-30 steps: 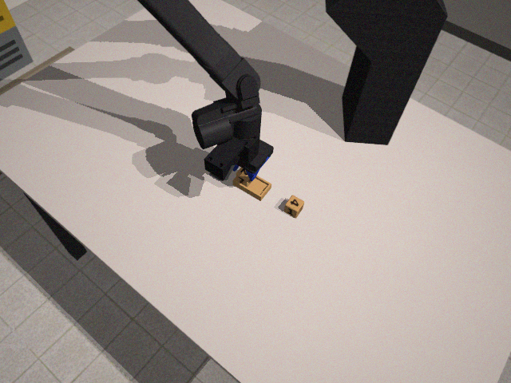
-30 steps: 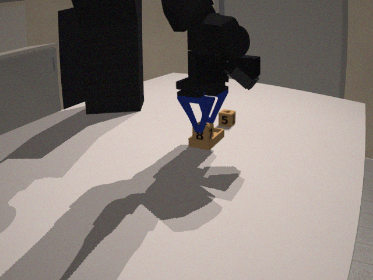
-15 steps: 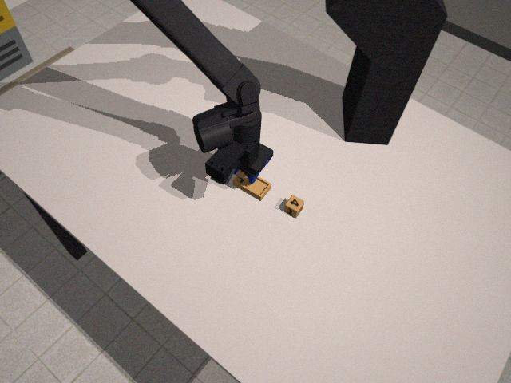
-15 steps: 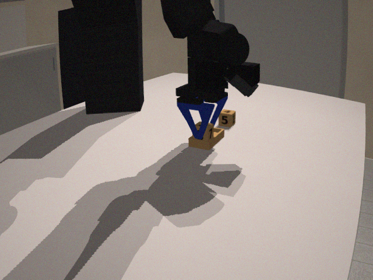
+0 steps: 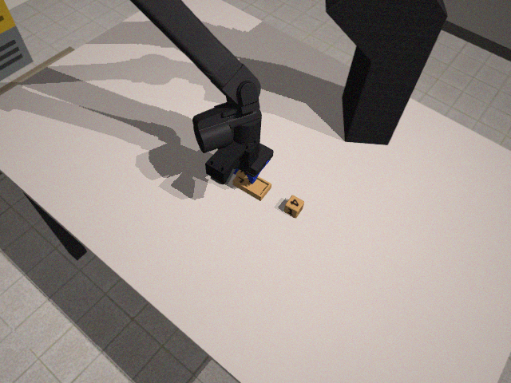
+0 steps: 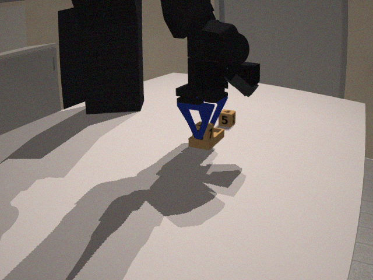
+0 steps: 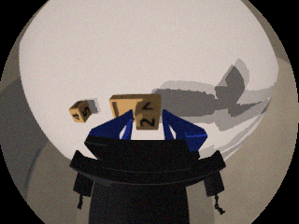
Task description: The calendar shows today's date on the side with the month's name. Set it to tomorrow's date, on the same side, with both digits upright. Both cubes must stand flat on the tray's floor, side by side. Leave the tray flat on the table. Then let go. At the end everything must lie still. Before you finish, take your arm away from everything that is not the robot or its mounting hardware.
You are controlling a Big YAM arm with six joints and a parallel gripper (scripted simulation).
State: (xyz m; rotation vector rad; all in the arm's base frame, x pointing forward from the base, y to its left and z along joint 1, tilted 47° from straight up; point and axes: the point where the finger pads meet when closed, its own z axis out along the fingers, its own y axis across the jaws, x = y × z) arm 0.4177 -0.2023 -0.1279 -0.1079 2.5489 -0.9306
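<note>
Right now my hand is right at the wooden digit cube. The rest, counted from my hand: wooden tray: 2 cm to the left, 2 cm below.
</note>
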